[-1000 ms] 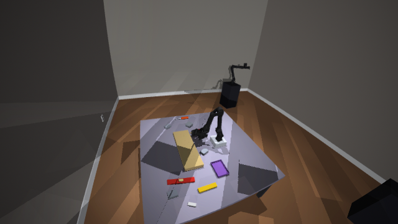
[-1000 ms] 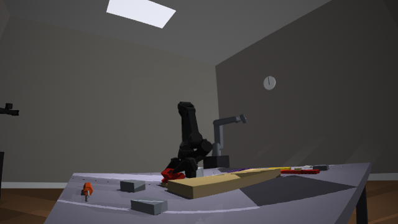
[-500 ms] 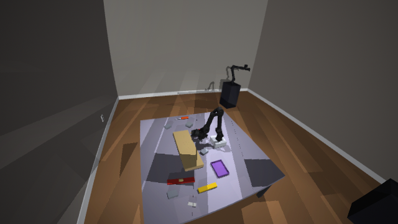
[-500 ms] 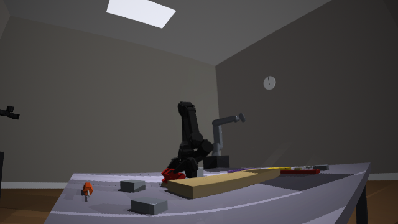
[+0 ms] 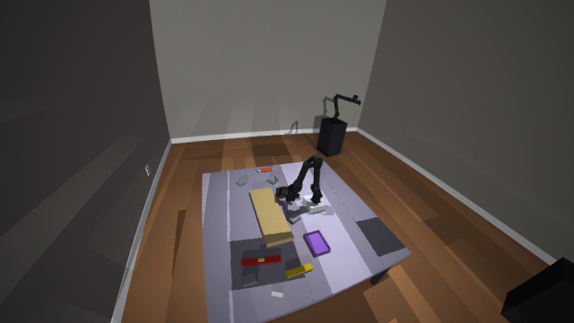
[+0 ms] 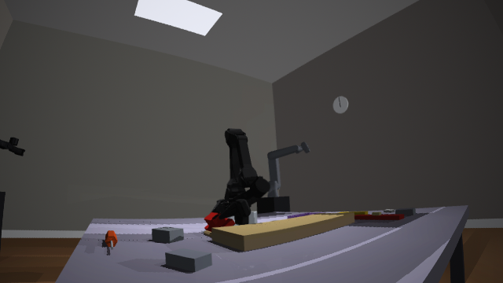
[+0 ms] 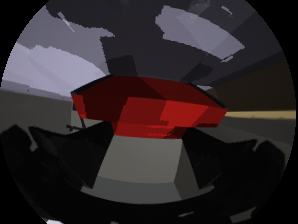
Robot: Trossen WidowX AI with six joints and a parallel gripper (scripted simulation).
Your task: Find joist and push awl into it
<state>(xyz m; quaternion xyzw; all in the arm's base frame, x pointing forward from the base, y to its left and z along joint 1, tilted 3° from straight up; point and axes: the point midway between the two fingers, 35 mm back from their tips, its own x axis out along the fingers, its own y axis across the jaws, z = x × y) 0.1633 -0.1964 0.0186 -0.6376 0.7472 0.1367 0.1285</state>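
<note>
My gripper tip is now 10 mm short of the red stud finder and 10 mm above it. From my gripper tip the other things lie so: orange-handled tool (80 mm ahead, 370 mm to the right, 50 mm below); then awl (10 mm behind, 30 mm to the right, 50 mm below); then purple tray (30 mm ahead, 530 mm to the left, 50 mm below).
</note>
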